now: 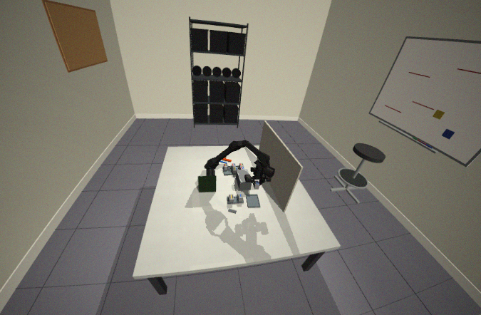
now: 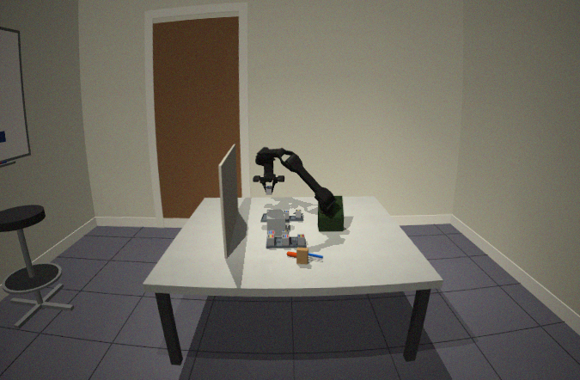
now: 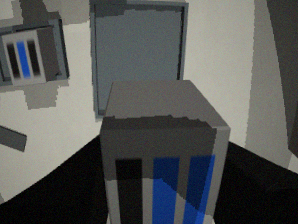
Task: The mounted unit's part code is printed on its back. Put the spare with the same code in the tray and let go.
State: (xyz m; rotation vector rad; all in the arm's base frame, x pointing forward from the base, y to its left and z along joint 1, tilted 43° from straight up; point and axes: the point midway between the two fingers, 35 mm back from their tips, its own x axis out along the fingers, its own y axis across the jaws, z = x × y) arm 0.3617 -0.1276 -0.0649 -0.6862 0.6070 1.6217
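Now: gripper tip 16 cm above the flat grey tray. The rest, counted from my gripper tip: beige panel (24 cm to the left, 17 cm ahead, 6 cm above); pen (50 cm to the left, 29 cm behind, 16 cm below); grey mounted unit (20 cm to the left, 12 cm below, 7 cm behind).
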